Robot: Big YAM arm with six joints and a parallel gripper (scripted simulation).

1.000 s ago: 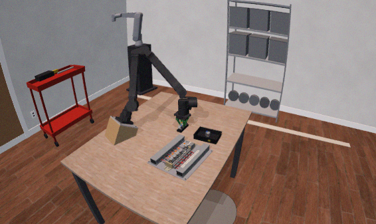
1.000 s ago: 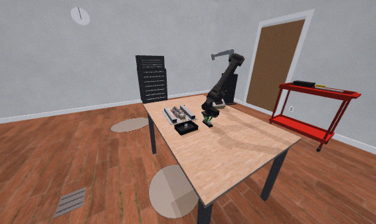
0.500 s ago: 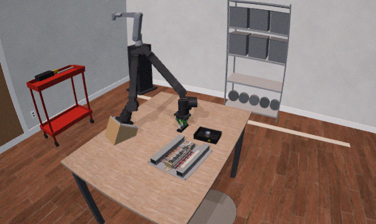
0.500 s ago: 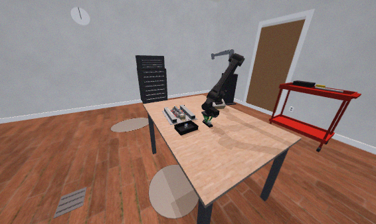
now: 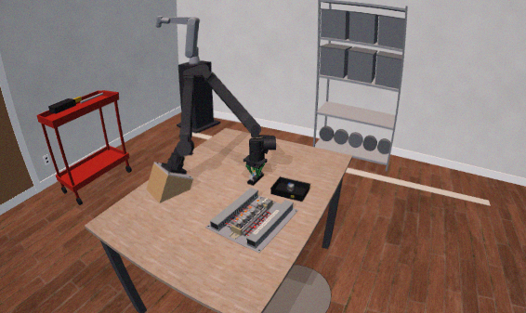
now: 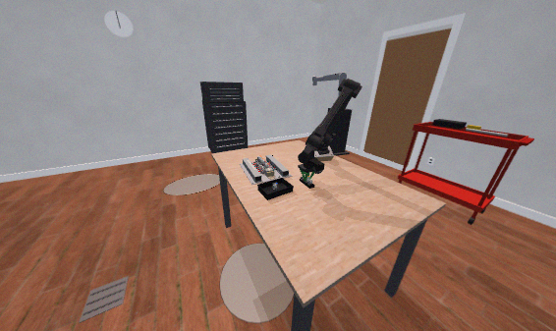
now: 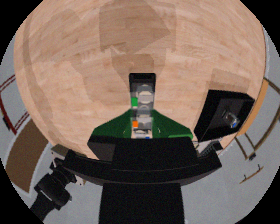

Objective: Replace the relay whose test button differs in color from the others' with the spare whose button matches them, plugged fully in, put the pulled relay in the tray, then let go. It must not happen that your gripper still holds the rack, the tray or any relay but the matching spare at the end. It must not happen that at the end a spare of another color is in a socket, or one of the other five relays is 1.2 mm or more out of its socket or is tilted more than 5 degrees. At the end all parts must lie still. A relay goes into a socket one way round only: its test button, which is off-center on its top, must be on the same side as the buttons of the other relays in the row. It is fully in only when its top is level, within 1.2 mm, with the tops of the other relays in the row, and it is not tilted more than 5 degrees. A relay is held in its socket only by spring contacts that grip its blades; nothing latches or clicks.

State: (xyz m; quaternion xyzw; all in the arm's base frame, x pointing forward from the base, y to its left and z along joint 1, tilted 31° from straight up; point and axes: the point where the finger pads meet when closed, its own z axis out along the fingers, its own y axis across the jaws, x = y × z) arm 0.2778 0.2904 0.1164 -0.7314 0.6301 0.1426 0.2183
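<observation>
My hand is 2 cm above the small black stand. The rest, counted from my hand: black tray 20 cm ahead, 2 cm to the left, 1 cm below.
</observation>
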